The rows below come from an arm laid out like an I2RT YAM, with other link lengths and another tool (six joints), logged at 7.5 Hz.
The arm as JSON. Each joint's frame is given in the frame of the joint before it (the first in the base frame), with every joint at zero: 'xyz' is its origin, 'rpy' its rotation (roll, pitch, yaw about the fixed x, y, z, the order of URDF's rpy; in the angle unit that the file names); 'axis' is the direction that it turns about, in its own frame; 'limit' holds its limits. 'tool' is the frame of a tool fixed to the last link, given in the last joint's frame.
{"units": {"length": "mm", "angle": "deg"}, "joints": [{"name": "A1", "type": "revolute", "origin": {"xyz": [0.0, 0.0, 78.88], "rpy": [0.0, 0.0, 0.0]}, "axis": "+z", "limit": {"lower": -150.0, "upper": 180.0}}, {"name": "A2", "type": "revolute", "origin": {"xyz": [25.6, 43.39, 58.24], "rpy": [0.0, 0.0, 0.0]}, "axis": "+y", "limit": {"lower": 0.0, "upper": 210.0}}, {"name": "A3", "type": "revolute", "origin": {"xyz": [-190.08, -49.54, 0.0], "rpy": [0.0, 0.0, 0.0]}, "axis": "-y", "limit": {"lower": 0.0, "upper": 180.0}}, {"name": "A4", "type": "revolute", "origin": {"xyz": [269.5, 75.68, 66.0], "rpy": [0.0, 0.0, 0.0]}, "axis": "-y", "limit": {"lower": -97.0, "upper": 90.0}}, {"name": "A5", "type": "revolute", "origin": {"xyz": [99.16, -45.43, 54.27], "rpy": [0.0, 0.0, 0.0]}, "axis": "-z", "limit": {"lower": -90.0, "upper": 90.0}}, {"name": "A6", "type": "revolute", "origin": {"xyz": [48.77, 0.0, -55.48], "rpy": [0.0, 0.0, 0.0]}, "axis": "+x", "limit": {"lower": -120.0, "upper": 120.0}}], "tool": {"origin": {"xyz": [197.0, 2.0, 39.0], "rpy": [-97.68, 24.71, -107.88]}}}
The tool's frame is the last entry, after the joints.
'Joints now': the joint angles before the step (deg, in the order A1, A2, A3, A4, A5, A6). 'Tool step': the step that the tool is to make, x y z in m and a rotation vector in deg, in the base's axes. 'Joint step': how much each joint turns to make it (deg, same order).
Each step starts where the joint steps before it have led.
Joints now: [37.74, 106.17, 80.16, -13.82, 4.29, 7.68]
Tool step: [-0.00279, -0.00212, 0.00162, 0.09, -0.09, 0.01]
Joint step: [-0.01, -1.22, -1.24, 0.15, -0.02, 0.00]
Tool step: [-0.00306, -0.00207, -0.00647, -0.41, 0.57, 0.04]
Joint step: [0.00, -0.20, -0.86, -0.04, -0.04, 0.00]
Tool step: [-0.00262, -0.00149, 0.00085, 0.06, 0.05, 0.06]
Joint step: [0.00, -0.94, -0.91, -0.03, -0.09, 0.02]
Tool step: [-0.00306, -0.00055, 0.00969, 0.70, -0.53, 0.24]
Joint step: [0.01, -2.03, -1.18, 0.00, -0.33, 0.02]
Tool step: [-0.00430, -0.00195, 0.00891, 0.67, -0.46, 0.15]
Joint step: [0.00, -2.43, -1.67, 0.01, -0.27, 0.10]
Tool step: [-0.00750, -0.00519, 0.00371, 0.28, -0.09, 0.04]
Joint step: [0.00, -3.08, -2.84, 0.00, -0.14, 0.10]
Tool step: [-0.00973, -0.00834, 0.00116, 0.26, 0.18, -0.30]
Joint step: [-0.03, -3.87, -3.82, -0.06, 0.02, 0.42]
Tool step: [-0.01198, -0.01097, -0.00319, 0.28, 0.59, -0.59]
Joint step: [-0.06, -4.44, -4.75, -0.03, 0.05, 0.79]
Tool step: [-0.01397, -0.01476, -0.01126, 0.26, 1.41, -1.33]
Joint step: [-0.09, -4.65, -5.65, -0.06, 0.28, 1.62]
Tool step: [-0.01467, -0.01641, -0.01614, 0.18, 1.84, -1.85]
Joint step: [-0.02, -4.46, -5.82, -0.14, 0.56, 2.15]
